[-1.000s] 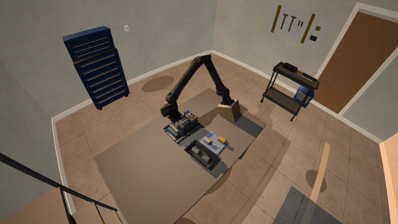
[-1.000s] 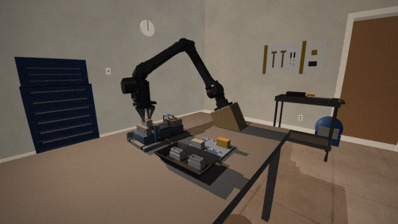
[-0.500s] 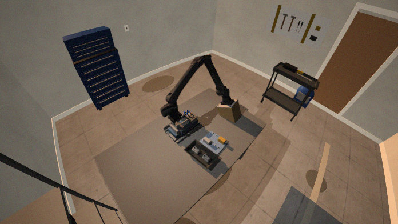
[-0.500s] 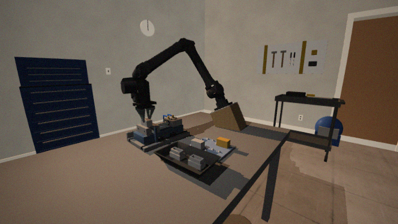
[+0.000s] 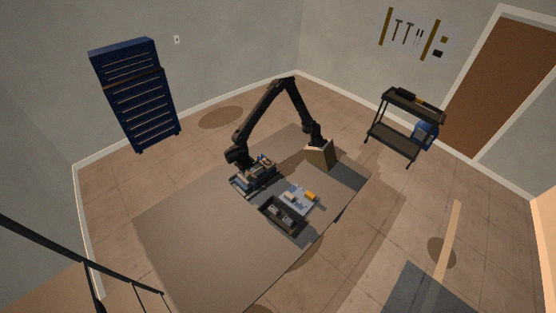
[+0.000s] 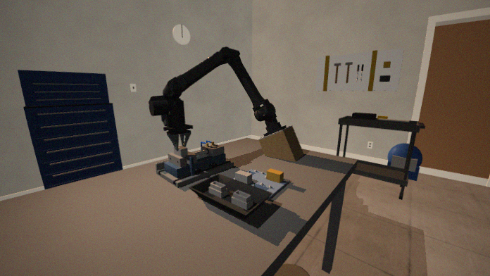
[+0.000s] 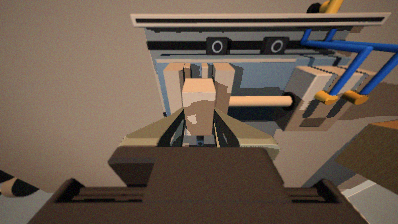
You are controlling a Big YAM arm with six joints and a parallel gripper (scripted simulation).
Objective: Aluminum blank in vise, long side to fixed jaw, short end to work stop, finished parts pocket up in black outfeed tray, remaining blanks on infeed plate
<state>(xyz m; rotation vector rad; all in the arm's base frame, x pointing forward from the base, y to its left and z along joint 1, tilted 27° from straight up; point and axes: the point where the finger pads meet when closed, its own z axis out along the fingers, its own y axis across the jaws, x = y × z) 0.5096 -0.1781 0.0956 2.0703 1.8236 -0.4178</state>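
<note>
The vise lies 8 cm below my hand, 7 cm behind it and 2 cm to the left of it. Round my hand: yellow brass blank: 37 cm to the left, 17 cm behind, 10 cm below.
</note>
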